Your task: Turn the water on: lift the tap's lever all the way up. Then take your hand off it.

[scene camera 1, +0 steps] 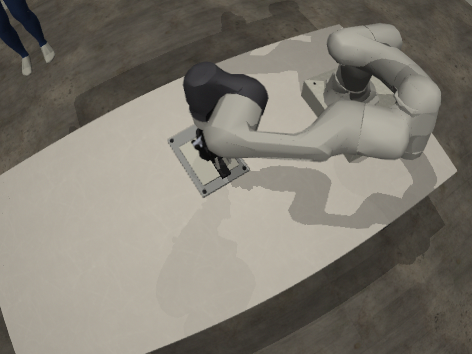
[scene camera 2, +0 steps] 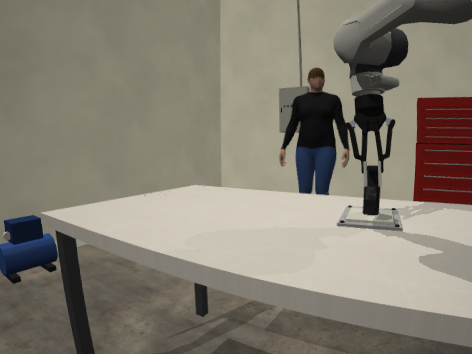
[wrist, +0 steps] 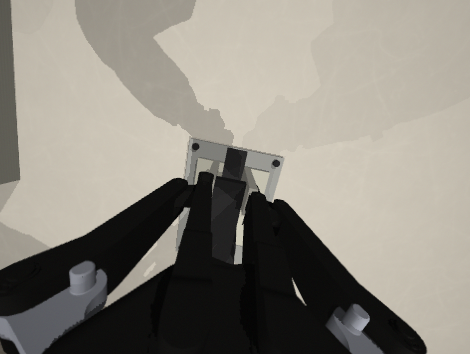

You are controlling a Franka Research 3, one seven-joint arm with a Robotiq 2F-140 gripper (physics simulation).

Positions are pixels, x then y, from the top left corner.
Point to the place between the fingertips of the gripper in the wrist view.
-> At 229, 174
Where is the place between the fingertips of the gripper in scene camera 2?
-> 372, 186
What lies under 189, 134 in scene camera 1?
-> A grey-framed plate.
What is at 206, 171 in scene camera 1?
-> A black tap.
